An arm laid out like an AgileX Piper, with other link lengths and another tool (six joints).
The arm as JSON. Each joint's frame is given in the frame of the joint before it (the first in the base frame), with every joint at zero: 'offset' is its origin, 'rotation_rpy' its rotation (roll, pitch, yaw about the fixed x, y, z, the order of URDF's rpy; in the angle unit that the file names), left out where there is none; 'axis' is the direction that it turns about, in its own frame. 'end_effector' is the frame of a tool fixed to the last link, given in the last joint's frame.
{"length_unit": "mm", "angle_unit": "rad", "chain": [
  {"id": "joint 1", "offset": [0.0, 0.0, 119.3], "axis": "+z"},
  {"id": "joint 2", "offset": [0.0, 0.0, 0.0], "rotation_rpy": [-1.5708, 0.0, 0.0], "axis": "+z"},
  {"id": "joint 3", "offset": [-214.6, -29.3, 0.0], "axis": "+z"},
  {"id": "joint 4", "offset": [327.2, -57.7, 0.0], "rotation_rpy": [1.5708, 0.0, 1.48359], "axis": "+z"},
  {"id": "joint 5", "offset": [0.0, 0.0, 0.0], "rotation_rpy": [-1.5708, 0.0, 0.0], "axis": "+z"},
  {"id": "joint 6", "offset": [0.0, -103.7, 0.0], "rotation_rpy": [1.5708, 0.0, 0.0], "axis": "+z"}
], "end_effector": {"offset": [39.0, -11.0, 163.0], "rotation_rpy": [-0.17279, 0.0, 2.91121]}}
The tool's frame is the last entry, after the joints.
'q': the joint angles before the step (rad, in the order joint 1, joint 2, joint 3, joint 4, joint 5, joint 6). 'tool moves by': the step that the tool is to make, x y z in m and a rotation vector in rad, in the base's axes. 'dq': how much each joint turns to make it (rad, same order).
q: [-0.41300, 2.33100, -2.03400, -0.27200, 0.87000, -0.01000]
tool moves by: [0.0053, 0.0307, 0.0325, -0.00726, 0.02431, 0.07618]
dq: [0.05507, -0.06676, -0.00028, 0.01197, 0.07906, -0.05093]
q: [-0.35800, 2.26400, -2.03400, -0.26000, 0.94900, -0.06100]
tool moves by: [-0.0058, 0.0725, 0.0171, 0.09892, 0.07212, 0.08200]
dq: [0.08802, -0.06026, -0.00060, 0.09398, 0.15588, -0.04195]
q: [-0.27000, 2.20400, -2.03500, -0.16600, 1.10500, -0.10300]
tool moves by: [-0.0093, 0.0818, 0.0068, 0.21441, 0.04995, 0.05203]
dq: [0.04789, -0.02403, -0.02005, 0.20603, 0.14308, -0.02711]
